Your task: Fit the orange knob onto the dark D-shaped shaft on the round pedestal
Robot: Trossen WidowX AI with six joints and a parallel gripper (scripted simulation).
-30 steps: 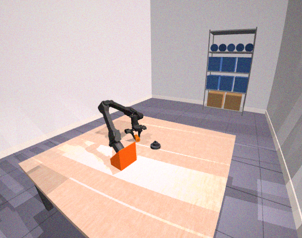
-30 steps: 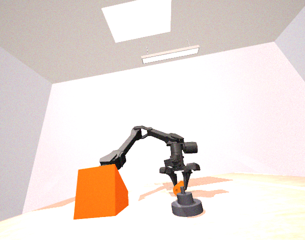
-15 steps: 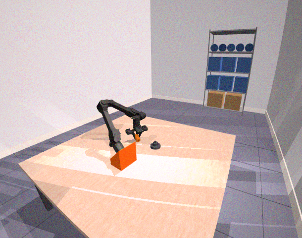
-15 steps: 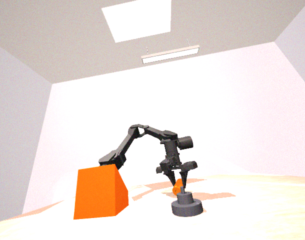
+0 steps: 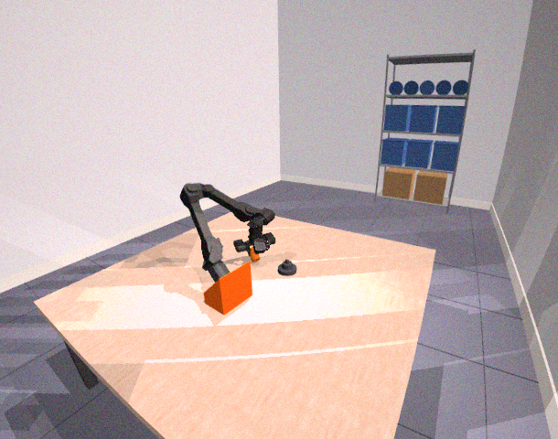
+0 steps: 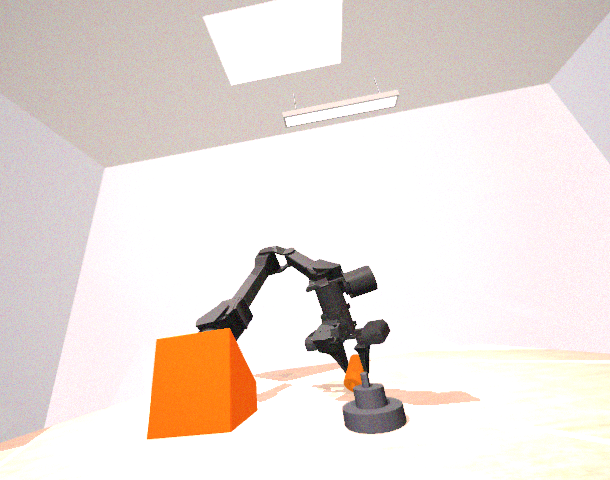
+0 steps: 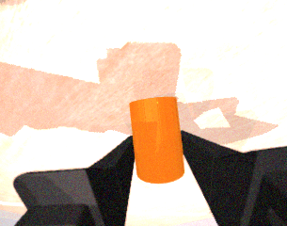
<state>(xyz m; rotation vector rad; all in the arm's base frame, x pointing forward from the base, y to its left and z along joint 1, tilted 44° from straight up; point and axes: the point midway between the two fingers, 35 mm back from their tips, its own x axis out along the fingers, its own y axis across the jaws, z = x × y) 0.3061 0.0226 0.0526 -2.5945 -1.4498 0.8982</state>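
The dark round pedestal lies 180 mm to the right of my gripper tip and 20 mm behind it. Also, from my gripper tip: orange knob (10 mm to the right).
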